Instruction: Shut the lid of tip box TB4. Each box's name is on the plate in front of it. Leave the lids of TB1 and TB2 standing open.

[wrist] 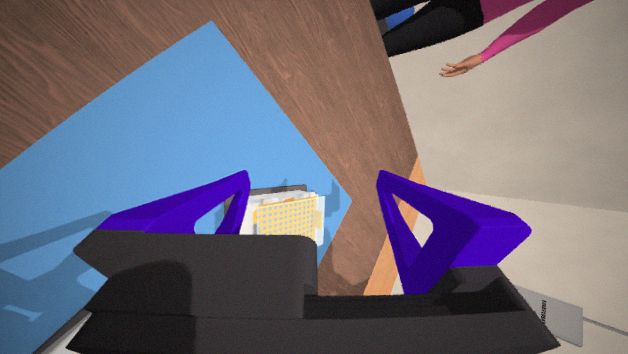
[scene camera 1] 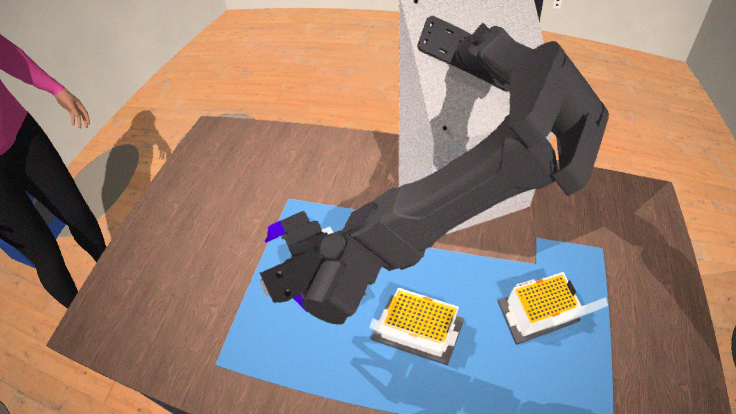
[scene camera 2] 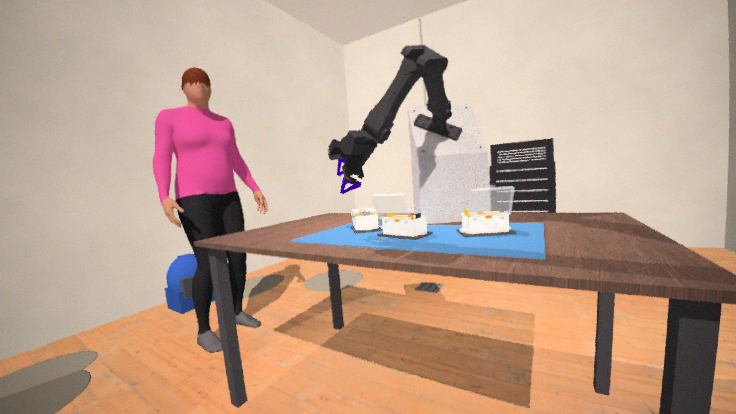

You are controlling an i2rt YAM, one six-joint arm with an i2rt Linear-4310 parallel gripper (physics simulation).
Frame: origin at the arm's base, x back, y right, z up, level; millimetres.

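Seen in the pictures: gripper, between the fingertips: [wrist: 313, 177] [scene camera 2: 340, 184]; arm's base, origin of its link: [scene camera 1: 470, 54] [scene camera 2: 437, 127].
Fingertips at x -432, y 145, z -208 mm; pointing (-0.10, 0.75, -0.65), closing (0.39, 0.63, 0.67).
Pixels of each thing's top centre, then the offset from my fingertips to it. "*": a spot on its surface instead. Level surfaces: height alone.
- left box, centre of its top: [wrist: 295, 236] [scene camera 2: 367, 209] dy -1, dx +123, dz -109 mm
- middle box, centre of its top: [scene camera 1: 423, 309] [scene camera 2: 405, 215] dy -217, dx +100, dz -120 mm
- right box, centre of its top: [scene camera 1: 546, 290] [scene camera 2: 482, 211] dy -422, dx +240, dz -120 mm
- middle box's lid, a spot on its surface: [scene camera 2: 389, 202] * dy -231, dx +8, dz -67 mm
- right box's lid, centre of its top: [scene camera 1: 579, 301] [scene camera 2: 490, 184] dy -475, dx +182, dz -32 mm
- blue mat, height of its surface: dz -186 mm
- brown table, height of its surface: dz -189 mm
Several white tip boxes hold yellow tip racks; no name plate is readable. The left box [scene camera 2: 364, 219] [wrist: 286, 217] looks shut, its clear lid lying down over the paler-looking rack; in scene camera 1 the arm hides most of it. The middle box [scene camera 1: 421, 316] [scene camera 2: 404, 226] and the right box [scene camera 1: 546, 298] [scene camera 2: 484, 222] show uncovered racks. The middle box's lid [scene camera 2: 389, 202] and the right box's lid [scene camera 1: 591, 307] [scene camera 2: 492, 199] stand upright. My gripper [scene camera 1: 286, 266] [scene camera 2: 341, 180] [wrist: 313, 177] is open and empty, high above the mat's left part, apart from the boxes.
A blue mat [scene camera 1: 288, 355] [scene camera 2: 524, 247] [wrist: 165, 115] lies on the brown table [scene camera 1: 231, 164] [scene camera 2: 591, 257] [wrist: 300, 70]. The arm reaches from a pale speckled block [scene camera 1: 416, 154] [scene camera 2: 452, 190] at the back. A person [scene camera 1: 23, 102] [scene camera 2: 200, 154] [wrist: 465, 65] stands beyond the table's left side.
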